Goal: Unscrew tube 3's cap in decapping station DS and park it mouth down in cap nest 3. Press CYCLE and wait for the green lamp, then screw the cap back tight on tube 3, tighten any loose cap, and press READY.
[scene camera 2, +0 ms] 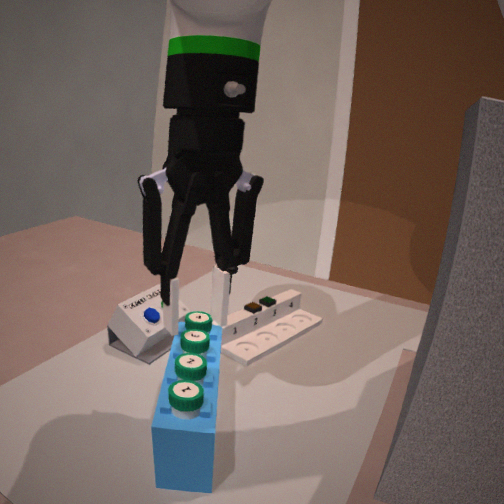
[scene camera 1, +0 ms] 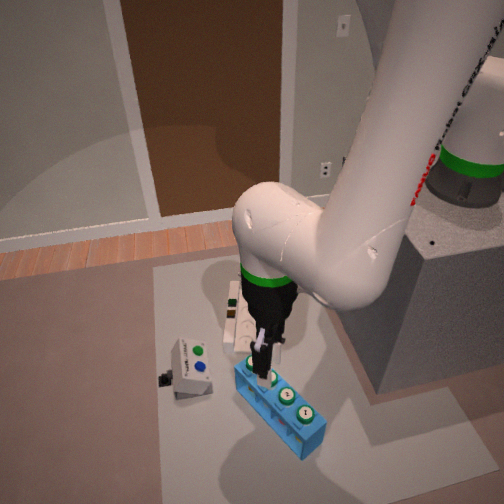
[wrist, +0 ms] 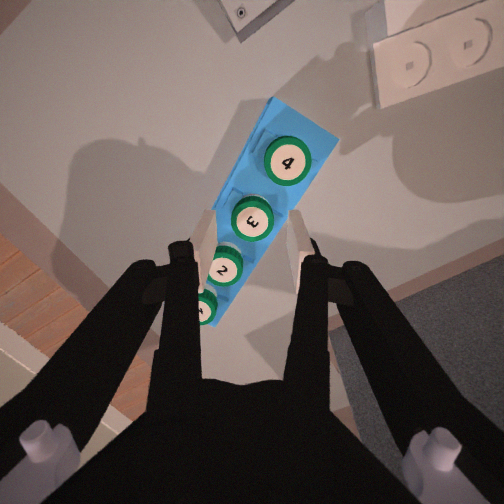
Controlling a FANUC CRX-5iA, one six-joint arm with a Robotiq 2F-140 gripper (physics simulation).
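The blue decapping station [scene camera 2: 186, 415] holds tubes with green caps numbered 1 to 4. Cap 3 [wrist: 252, 218] is on its tube, third along the rack [scene camera 2: 195, 341]. My gripper [wrist: 250, 230] is open and empty. Its two pale fingertips straddle cap 3, one on each side of the rack, with a gap to the cap on both sides [scene camera 2: 196, 312]. In scene camera 1 the gripper [scene camera 1: 262, 375] hides most of cap 3. The white cap nest tray [scene camera 2: 272, 332] lies beside the rack, and nest 3 [scene camera 2: 286, 327] is empty.
A grey button box [scene camera 1: 190, 367] with a green button [scene camera 1: 198, 350] and a blue button [scene camera 1: 200, 366] stands left of the rack. Two unlit lamps [scene camera 2: 260, 304] sit on the tray's rail. The robot's grey pedestal [scene camera 1: 440, 300] rises at the right.
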